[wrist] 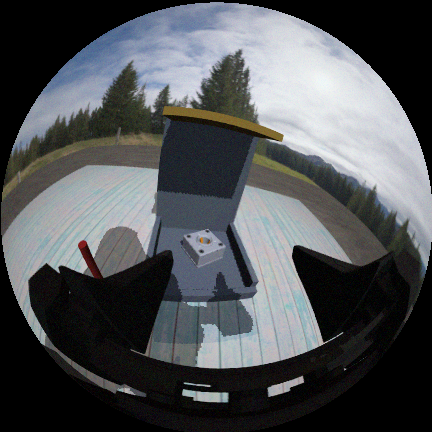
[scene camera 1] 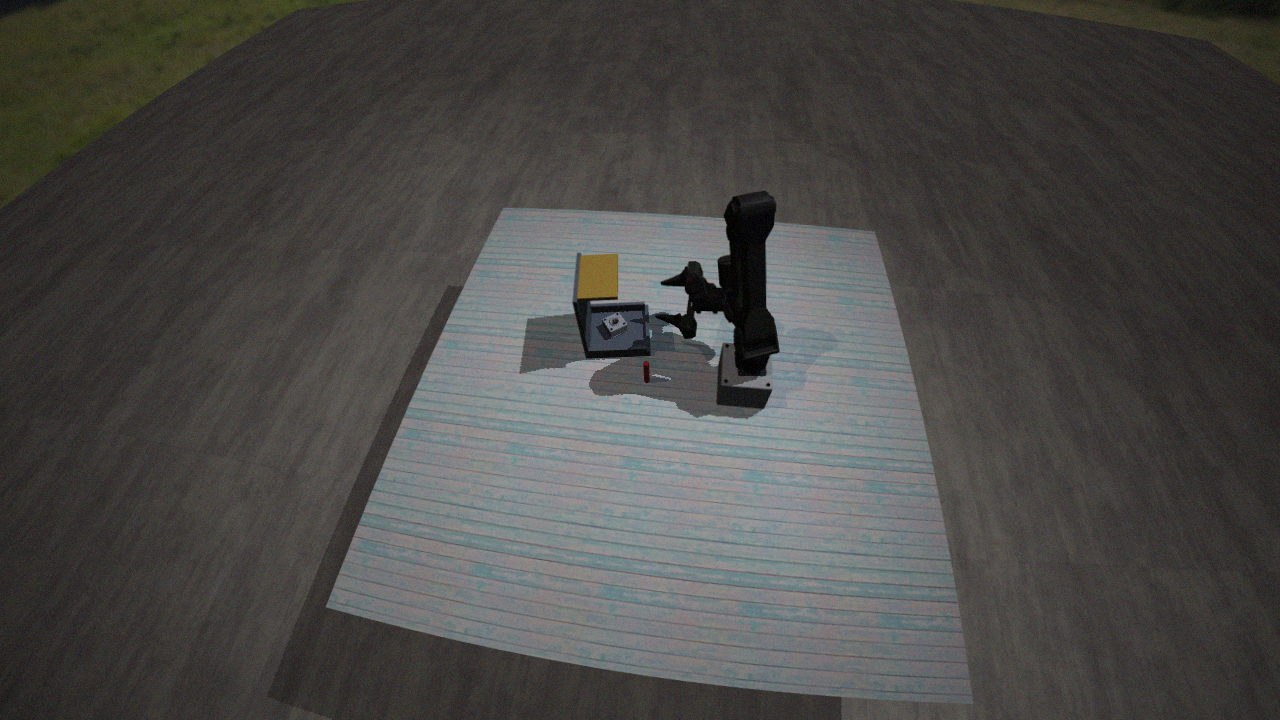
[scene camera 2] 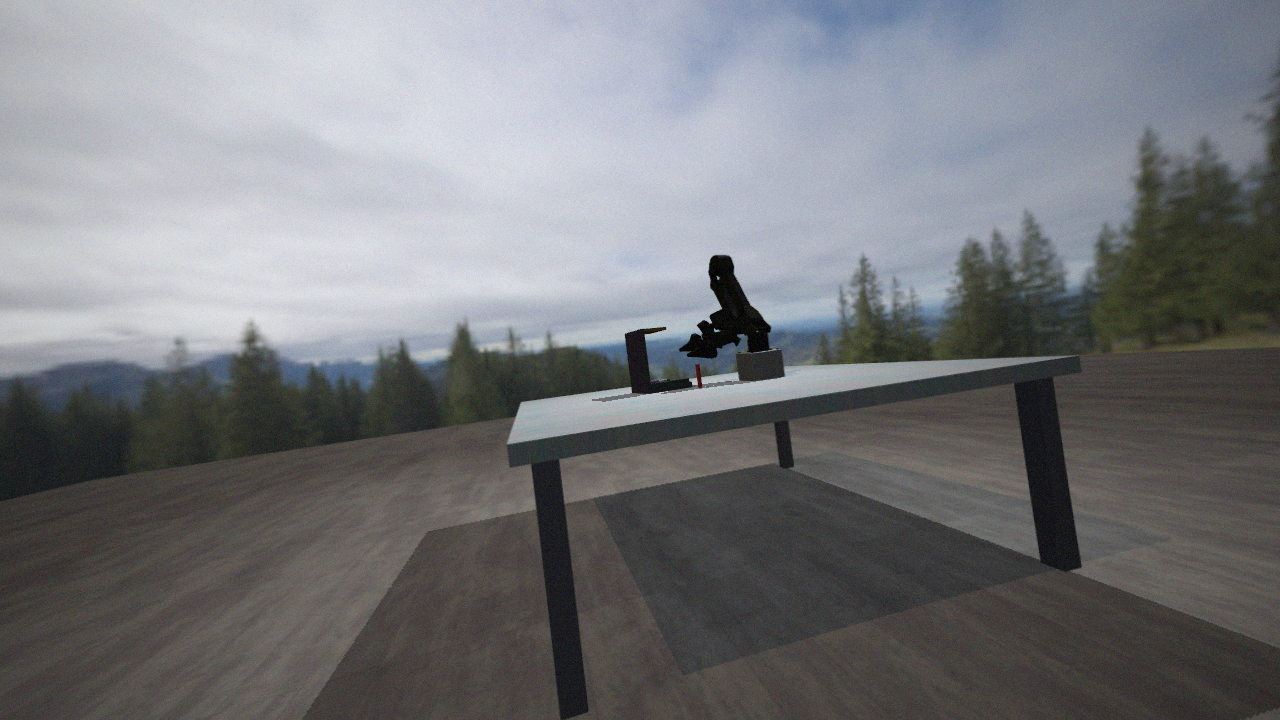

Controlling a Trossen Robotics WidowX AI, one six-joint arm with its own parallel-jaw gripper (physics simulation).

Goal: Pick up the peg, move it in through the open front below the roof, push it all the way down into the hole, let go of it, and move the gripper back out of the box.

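Places are measured from the arm's base along level axes (x ahead, y left, z up), in millimetres.
Pixels of known places: gripper, fingertip midpoint: (wrist: 234, 255) (scene camera 1: 658, 299) (scene camera 2: 683, 352); arm's base at its link origin: (scene camera 1: 750, 363) (scene camera 2: 759, 350).
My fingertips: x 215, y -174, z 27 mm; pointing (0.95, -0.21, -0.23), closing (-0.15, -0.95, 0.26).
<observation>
Ahead of a thing's pixels: the offset from my fingertips to its top centre. "spot": to the spot under its first point. Level surfaces: height alone.
A red peg @[dx +30, dy +160, dz -46 mm] (scene camera 1: 646, 371) (scene camera 2: 699, 376) (wrist: 89, 257) stands upright on the table beside the box, on its near side in the scene camera 1 view. In the wrist view its lower part is hidden behind the left finger. The box has a grey back wall (scene camera 2: 637, 361) (wrist: 205, 160), a yellow roof @[dx +109, dy +8, dz +98 mm] (scene camera 1: 597, 276) (wrist: 220, 121) and a low-rimmed floor @[dz -118 mm] (scene camera 1: 617, 344) (wrist: 185, 275). A light grey block @[dx +117, dy -2, dz -85 mm] (scene camera 1: 614, 324) (wrist: 203, 247) with a round hole sits on that floor. My gripper (scene camera 1: 659, 300) (scene camera 2: 691, 351) (wrist: 234, 255) is open and empty. It hangs above the table in front of the box, away from the peg.
The arm's grey base block (scene camera 1: 744, 385) (scene camera 2: 760, 364) stands on the table (scene camera 1: 662, 537) (scene camera 2: 805, 401), to the right of the box in the scene camera 1 view. The box's low side rims @[spot: dx +92, dy -63, dz -95 mm] (wrist: 241, 255) flank the holed block. The roof overhangs the back part of the box floor.
</observation>
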